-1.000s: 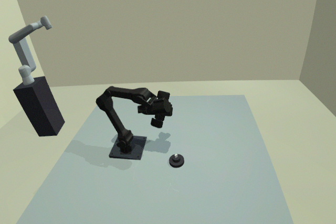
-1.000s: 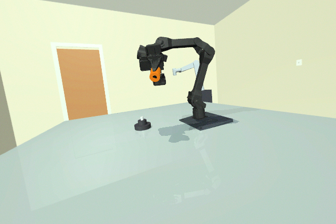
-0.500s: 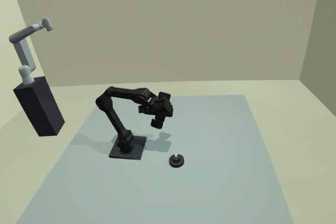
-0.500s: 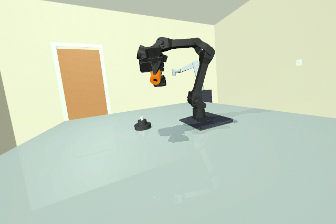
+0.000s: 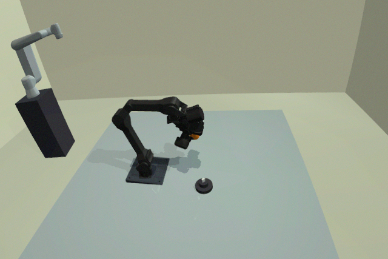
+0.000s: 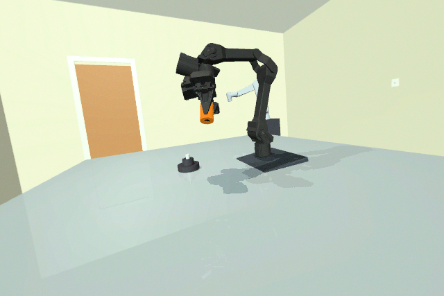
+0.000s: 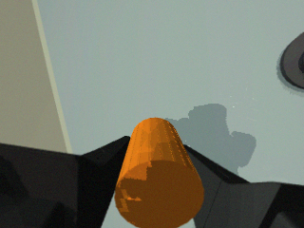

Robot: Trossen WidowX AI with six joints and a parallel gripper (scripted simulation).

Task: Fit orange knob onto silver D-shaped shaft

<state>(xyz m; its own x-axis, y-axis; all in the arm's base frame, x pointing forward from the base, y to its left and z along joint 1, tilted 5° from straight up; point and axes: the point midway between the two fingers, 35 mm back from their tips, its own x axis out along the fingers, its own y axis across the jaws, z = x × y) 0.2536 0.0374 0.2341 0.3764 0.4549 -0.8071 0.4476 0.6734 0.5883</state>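
Right now the orange knob is 10 mm behind my gripper tip, 20 mm to the right of it and 30 mm above it. Also, from my gripper tip: round pedestal 20 mm ahead, 170 mm to the right, 160 mm below.
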